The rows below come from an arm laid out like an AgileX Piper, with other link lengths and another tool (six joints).
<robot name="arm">
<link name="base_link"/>
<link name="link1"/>
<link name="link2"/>
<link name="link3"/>
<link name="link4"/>
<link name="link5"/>
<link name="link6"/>
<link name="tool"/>
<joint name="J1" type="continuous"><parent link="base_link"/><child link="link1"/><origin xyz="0 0 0.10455"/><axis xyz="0 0 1"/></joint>
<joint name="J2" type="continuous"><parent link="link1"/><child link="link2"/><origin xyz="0 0 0"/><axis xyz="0 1 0"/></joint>
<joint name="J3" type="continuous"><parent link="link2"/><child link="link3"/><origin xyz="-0.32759 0 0.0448"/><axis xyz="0 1 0"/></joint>
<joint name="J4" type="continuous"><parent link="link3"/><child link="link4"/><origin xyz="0.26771 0 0.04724"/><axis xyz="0.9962 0 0.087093"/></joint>
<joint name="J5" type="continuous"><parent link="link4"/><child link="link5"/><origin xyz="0 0 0"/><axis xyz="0 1 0"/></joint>
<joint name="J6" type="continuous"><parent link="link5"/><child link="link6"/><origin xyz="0.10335 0 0.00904"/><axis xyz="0.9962 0 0.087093"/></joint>
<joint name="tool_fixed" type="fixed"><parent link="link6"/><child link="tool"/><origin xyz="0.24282 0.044 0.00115" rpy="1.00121 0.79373 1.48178"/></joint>
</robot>
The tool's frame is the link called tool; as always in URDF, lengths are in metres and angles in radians. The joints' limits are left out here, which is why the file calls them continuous.
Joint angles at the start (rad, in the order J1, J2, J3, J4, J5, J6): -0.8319, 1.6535, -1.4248, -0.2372, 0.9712, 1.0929
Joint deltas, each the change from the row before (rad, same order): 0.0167, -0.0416, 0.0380, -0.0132, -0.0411, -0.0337; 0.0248, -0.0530, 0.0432, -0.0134, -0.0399, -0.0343; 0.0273, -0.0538, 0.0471, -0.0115, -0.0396, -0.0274; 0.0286, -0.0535, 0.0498, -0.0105, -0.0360, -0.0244; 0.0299, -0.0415, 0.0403, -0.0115, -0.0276, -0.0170; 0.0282, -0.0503, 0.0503, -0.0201, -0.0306, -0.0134; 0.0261, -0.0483, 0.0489, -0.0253, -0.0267, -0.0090; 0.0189, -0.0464, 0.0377, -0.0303, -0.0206, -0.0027; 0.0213, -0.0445, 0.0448, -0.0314, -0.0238, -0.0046; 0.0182, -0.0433, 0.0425, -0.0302, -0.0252, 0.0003; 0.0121, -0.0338, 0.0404, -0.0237, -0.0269, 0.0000; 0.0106, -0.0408, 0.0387, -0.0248, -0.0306, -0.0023; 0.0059, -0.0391, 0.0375, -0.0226, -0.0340, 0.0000; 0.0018, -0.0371, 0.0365, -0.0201, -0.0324, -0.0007; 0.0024, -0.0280, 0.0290, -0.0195, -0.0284, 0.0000; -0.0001, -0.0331, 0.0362, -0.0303, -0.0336, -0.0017
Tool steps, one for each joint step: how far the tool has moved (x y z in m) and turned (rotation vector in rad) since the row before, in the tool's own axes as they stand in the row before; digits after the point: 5 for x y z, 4 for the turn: 0.00658, 0.00793, -0.00942, -0.0478, 0.0325, -0.0455; 0.00975, 0.00960, -0.01365, -0.0540, 0.0385, -0.0496; 0.01129, 0.00834, -0.01370, -0.0512, 0.0379, -0.0435; 0.01199, 0.00599, -0.01373, -0.0452, 0.0374, -0.0411; 0.01238, 0.00434, -0.01081, -0.0353, 0.0339, -0.0366; 0.00959, 0.00335, -0.01226, -0.0382, 0.0289, -0.0403; 0.00744, 0.00213, -0.01149, -0.0343, 0.0236, -0.0404; 0.00189, 0.00528, -0.01044, -0.0364, 0.0107, -0.0355; 0.00422, 0.00178, -0.00981, -0.0321, 0.0164, -0.0399; 0.00327, 0.00291, -0.00887, -0.0340, 0.0123, -0.0329; 0.00349, 0.00030, -0.00634, -0.0265, 0.0115, -0.0258; 0.00192, 0.00469, -0.00717, -0.0380, 0.0092, -0.0271; 0.00101, 0.00522, -0.00620, -0.0390, 0.0055, -0.0215; 0.00034, 0.00389, -0.00592, -0.0347, 0.0033, -0.0191; 0.00083, 0.00355, -0.00406, -0.0295, 0.0044, -0.0183; -0.00019, 0.00245, -0.00500, -0.0323, 0.0045, -0.0302
